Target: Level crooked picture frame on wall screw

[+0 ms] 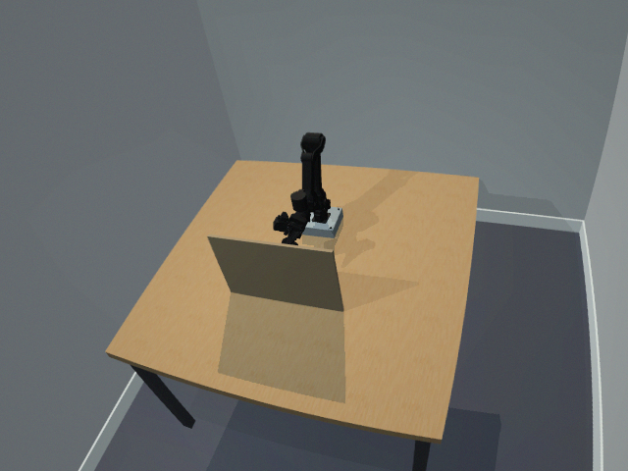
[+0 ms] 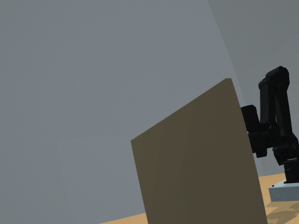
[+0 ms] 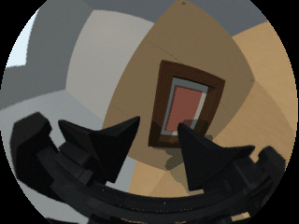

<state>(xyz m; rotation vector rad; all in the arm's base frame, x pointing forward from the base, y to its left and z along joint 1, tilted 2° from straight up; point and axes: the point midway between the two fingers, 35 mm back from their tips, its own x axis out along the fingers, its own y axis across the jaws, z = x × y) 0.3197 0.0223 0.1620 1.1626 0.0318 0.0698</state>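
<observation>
My gripper tip is now 50 mm short of the picture frame, 20 mm to the left of it and 50 mm above it. Round my gripper tip: wall panel (60 mm ahead, 20 mm to the right, 50 mm below).
</observation>
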